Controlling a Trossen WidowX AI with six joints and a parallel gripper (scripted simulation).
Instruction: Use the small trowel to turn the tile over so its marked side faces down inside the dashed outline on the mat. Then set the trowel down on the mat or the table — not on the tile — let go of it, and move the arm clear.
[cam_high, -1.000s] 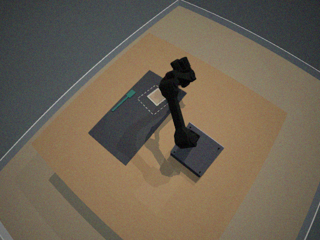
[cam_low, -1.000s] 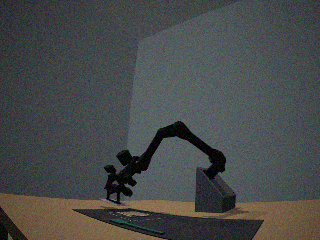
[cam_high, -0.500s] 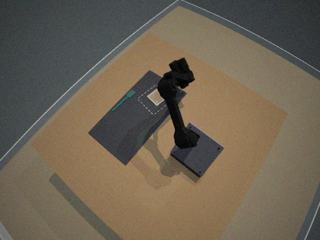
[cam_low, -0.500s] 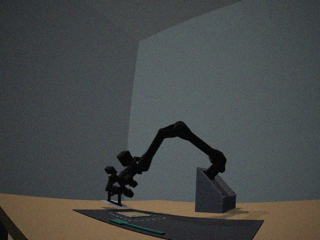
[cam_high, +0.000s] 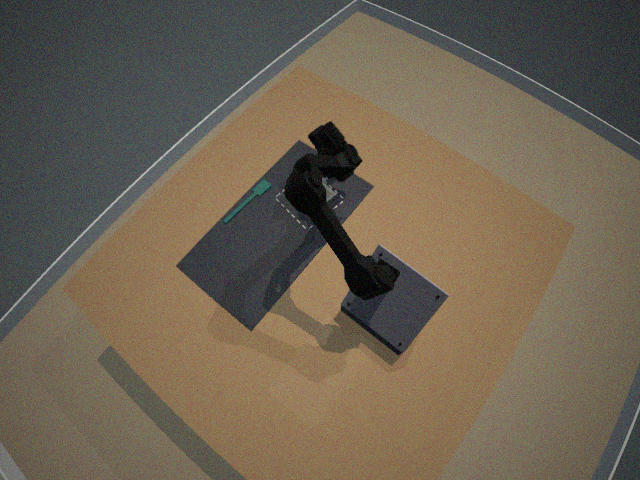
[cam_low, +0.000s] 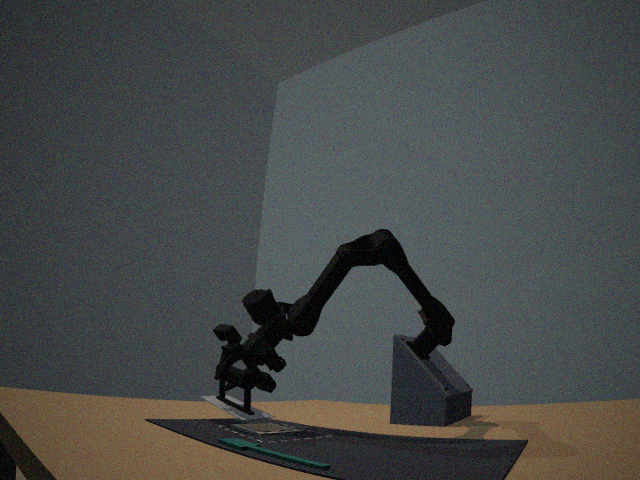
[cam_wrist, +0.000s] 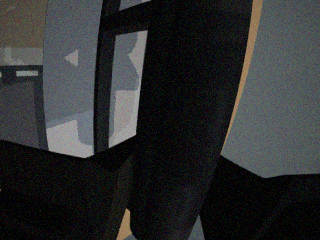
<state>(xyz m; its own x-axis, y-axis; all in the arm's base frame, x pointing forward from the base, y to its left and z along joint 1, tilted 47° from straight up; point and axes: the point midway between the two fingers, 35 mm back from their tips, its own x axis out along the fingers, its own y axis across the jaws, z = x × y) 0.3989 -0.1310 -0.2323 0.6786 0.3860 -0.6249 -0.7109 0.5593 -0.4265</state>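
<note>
Right now the dark mat is 2 cm behind my gripper tip, 27 cm to the left of it and 11 cm below it. Round my gripper tip: tile 5 cm behind, 10 cm to the left, 8 cm below; then float tool 3 cm behind, 1 cm below.
</note>
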